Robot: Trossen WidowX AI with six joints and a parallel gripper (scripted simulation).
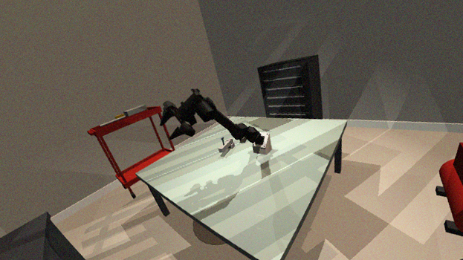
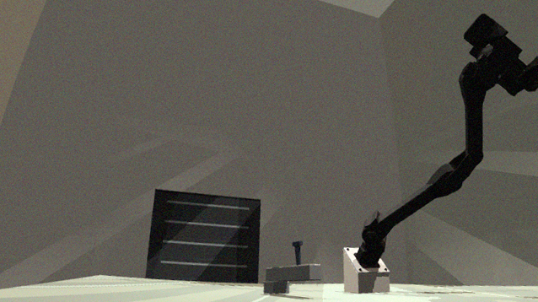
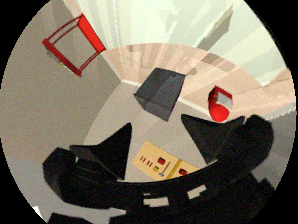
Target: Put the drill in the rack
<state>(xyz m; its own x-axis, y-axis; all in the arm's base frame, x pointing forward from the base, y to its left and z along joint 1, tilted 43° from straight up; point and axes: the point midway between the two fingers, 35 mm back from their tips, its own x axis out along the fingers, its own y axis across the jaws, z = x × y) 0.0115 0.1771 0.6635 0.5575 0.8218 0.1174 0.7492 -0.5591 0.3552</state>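
Now: gripper tip 230 mm short of the blue key, 510 mm to the left of it and 340 mm above it. Round my gripper tip: drill: 240 mm ahead, 560 mm to the right, 380 mm below; then rack: 210 mm ahead, 720 mm to the right, 420 mm below; then grey fixture block: 240 mm ahead, 540 mm to the right, 390 mm below.
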